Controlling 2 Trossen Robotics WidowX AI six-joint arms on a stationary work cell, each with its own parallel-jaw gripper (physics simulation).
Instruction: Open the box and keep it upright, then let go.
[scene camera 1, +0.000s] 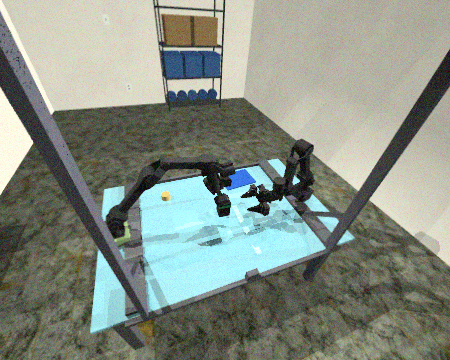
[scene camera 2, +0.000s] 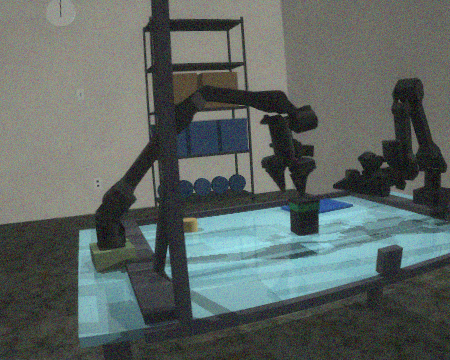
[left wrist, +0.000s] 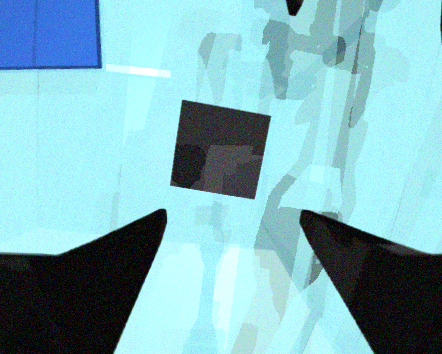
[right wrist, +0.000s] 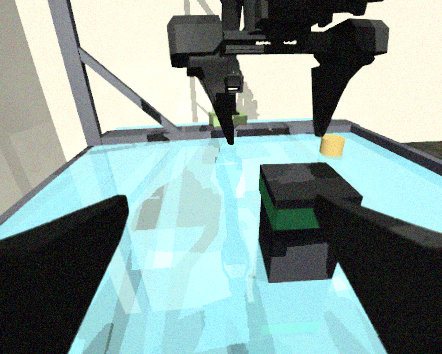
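Pixels of known places: left gripper, fingertip midpoint: (scene camera 2: 292, 194) (left wrist: 234, 215) (right wrist: 276, 140); right gripper, fingertip midpoint: (scene camera 1: 243, 203) (scene camera 2: 341, 188) (left wrist: 377, 26) (right wrist: 223, 203); left arm's base, link origin: (scene camera 1: 117, 232) (scene camera 2: 111, 245); right arm's base, link origin: (scene camera 1: 302, 188) (scene camera 2: 432, 189).
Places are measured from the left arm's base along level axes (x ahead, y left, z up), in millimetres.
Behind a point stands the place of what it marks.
A small black box (scene camera 1: 223, 207) (scene camera 2: 304, 221) (left wrist: 219, 150) (right wrist: 301, 257) with a green band below its top stands upright on the light blue table (scene camera 1: 175, 280) @[z -45, x 187, y -306 mm] (scene camera 2: 240, 295) @[z -45, x 184, y -331 mm]. Its black lid lies flat and shut. My left gripper (scene camera 2: 292, 192) @[z 71, x 488, y -56 mm] (left wrist: 234, 215) @[z 71, x 488, y -56 mm] (right wrist: 276, 140) @[z 71, x 488, y -56 mm] is open and empty, pointing down above the box and apart from it. In the left wrist view the box top shows ahead of its fingertips. My right gripper (scene camera 1: 246, 202) @[z 82, x 598, y -132 mm] (right wrist: 223, 203) @[z 82, x 598, y -132 mm] is open and empty, low and level, to the right of the box in scene camera 1. Its finger hides part of the box in its wrist view.
A flat blue panel (scene camera 1: 241, 179) @[z -38, x 765, y 155 mm] (scene camera 2: 332, 205) @[z -38, x 783, y 139 mm] (left wrist: 50, 35) @[z -38, x 671, y 156 mm] lies behind the box. A yellow cylinder (scene camera 1: 165, 196) @[z -10, x 264, y 160 mm] (scene camera 2: 190, 225) @[z -23, x 264, y 156 mm] (right wrist: 332, 146) @[z -23, x 290, y 166 mm] stands farther left on the table. A green block (scene camera 1: 121, 236) (scene camera 2: 111, 257) is at the left arm's base. Dark frame posts rise at the table's edges.
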